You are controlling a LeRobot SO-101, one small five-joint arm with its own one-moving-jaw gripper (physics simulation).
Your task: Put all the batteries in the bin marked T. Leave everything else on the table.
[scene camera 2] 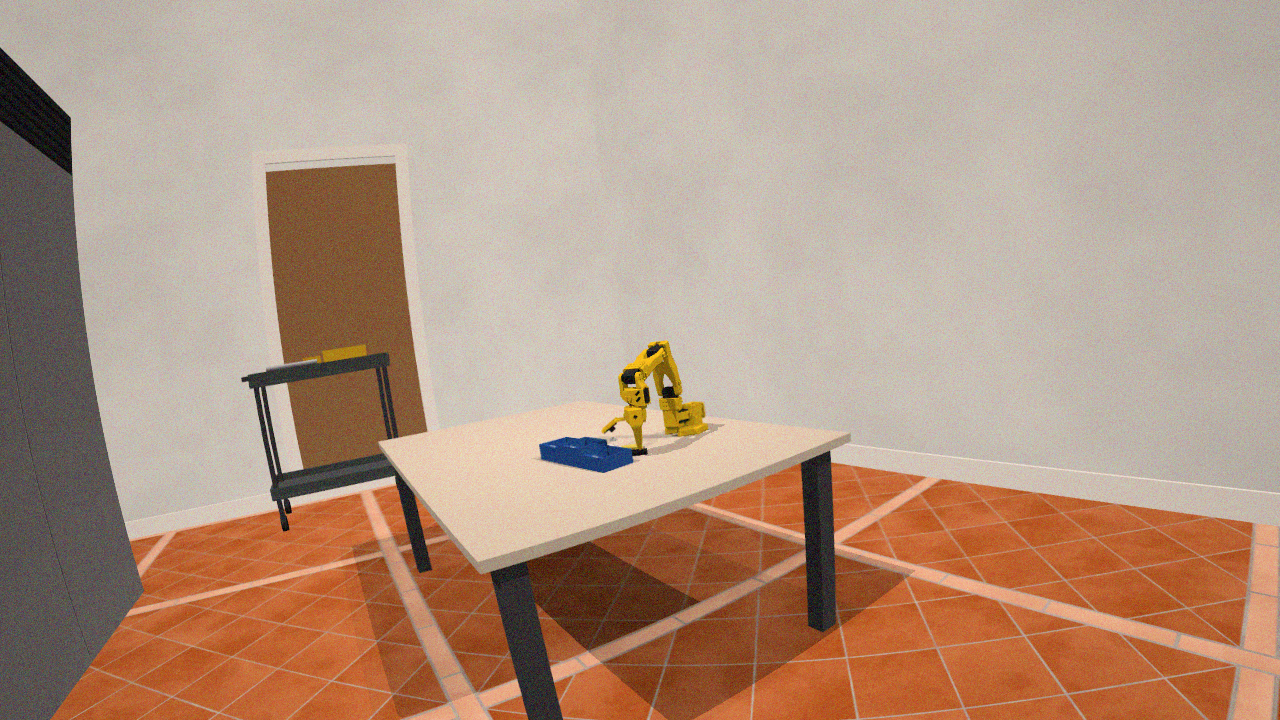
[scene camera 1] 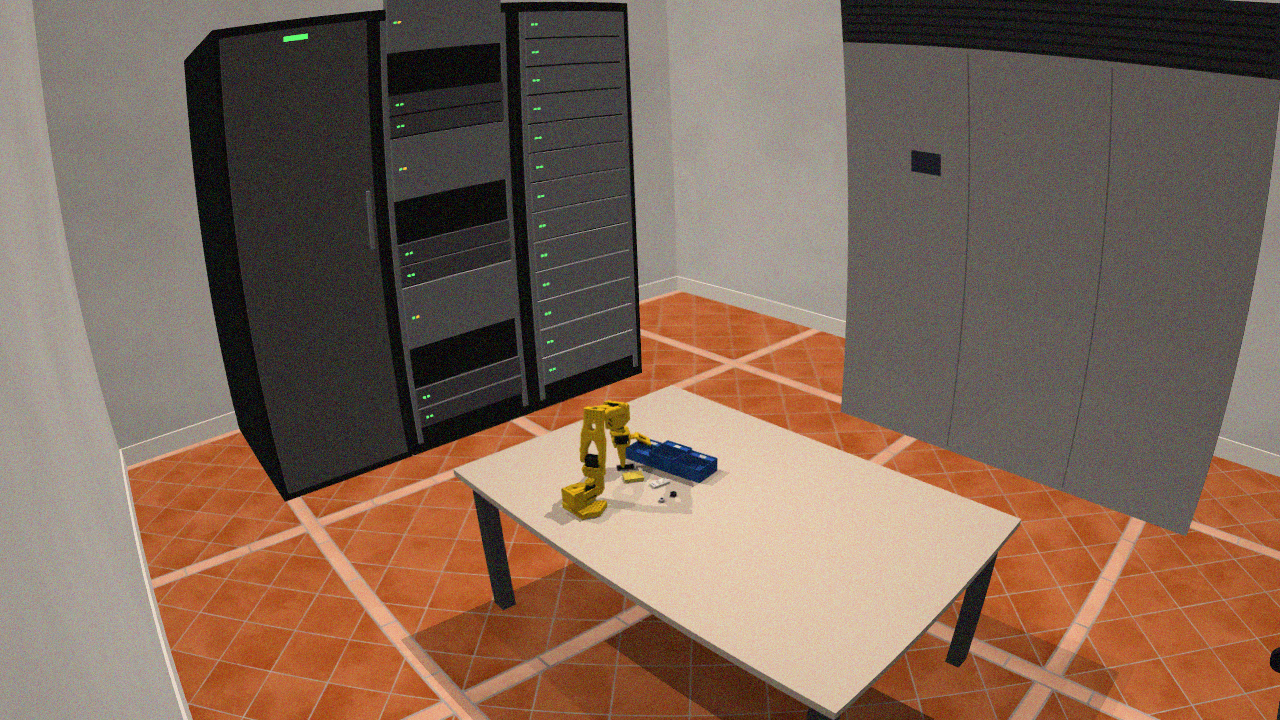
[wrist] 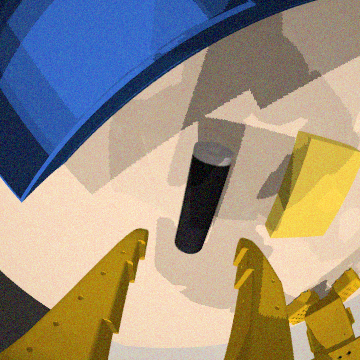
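Pixels of known places: end effector, tool point: (scene camera 2: 640,447) (scene camera 1: 621,459) (wrist: 146,240); arm's base, origin of the base link: (scene camera 2: 680,433) (scene camera 1: 591,505) (wrist: 323,288).
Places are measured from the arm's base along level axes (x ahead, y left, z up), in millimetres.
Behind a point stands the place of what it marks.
A black battery (scene camera 1: 625,467) @[x 183, y 81, z 9 mm] (scene camera 2: 639,452) @[x 187, y 96, z 8 mm] (wrist: 202,200) @[x 195, y 83, z 14 mm] with a grey end lies on the table beside the blue bins. In the wrist view its near end shows in the gap between the jaw tips and its grey end points away from them. My gripper (scene camera 1: 636,452) @[x 191, y 107, z 22 mm] (scene camera 2: 622,439) @[x 191, y 107, z 22 mm] (wrist: 193,236) is open, with both jaws in a V shape, and neither jaw plainly presses on the battery. The blue bins (scene camera 1: 689,463) @[x 322, y -24, z 7 mm] (scene camera 2: 586,455) @[x 320, y 93, z 32 mm] (wrist: 100,55) @[x 255, y 92, z 7 mm] stand in a row; a near corner shows at the upper left of the wrist view. I cannot read the letter T.
A yellow block (scene camera 1: 632,477) @[x 159, y 24, z 10 mm] (wrist: 315,187) @[x 176, y 36, z 10 mm] lies right of the battery in the wrist view. A small white piece (scene camera 1: 659,483) @[x 190, y -47, z 7 mm], a small dark thing (scene camera 1: 673,493) @[x 181, y -110, z 6 mm] and a small grey thing (scene camera 1: 661,499) @[x 140, y -109, z 6 mm] lie on the table (scene camera 1: 805,537) @[x 254, y -491, z 0 mm] (scene camera 2: 501,519) @[x 584, y 261, z 0 mm], too small to name.
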